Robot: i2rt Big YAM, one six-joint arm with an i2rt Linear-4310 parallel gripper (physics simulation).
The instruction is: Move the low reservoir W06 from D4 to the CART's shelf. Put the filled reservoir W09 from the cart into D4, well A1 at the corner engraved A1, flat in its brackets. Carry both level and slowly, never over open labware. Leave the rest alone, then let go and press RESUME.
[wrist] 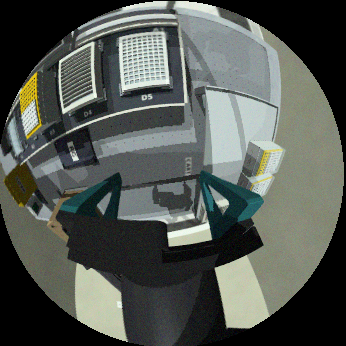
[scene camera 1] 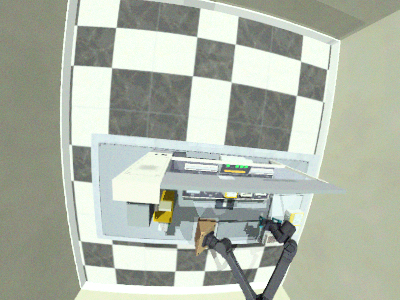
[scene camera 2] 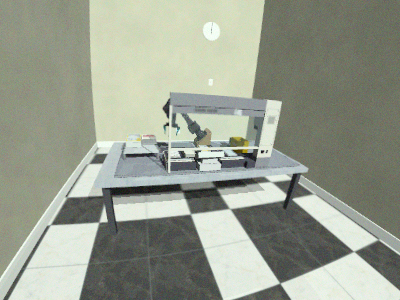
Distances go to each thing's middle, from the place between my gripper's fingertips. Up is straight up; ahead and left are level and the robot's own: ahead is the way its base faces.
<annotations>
The cart shelf point(wrist: 231, 118) is 27 cm to the right of my hand, 12 cm below it and 7 cm behind it. From my hand the other things lie so: yellow bin point(wrist: 24, 184): 68 cm to the left, 11 cm below, 9 cm behind; then white instrument tower point(scene camera 1: 126, 187): 76 cm to the left, 23 cm ahead, 10 cm above; then plate marked RG point(wrist: 74, 149): 25 cm to the left, 17 cm below, 2 cm behind.
</annotations>
